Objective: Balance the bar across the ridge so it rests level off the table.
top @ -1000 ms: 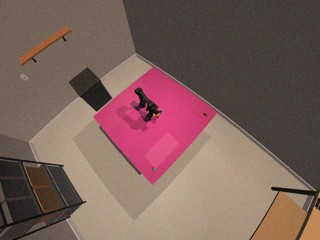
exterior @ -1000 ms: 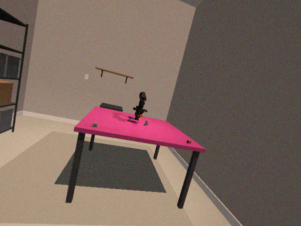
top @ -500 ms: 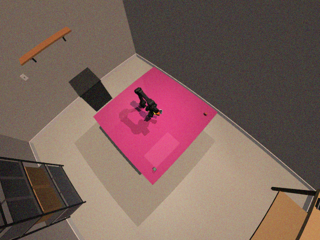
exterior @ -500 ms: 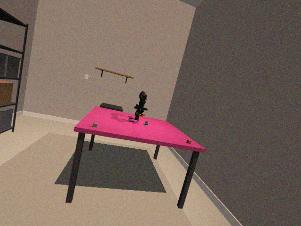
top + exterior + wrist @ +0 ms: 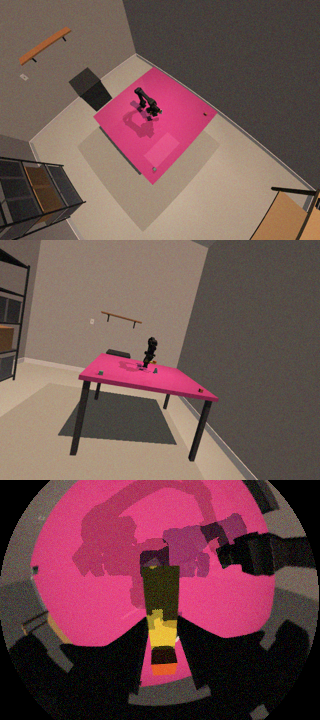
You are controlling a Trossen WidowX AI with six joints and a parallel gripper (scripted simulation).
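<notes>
Right now the bar is 4 cm to the left of my gripper tip, 2 cm ahead of it and 1 cm above it. Round my gripper tip: small orange block: 51 cm to the left, 50 cm ahead, 11 cm below; small green block: 50 cm ahead, 49 cm to the right, 11 cm below.
</notes>
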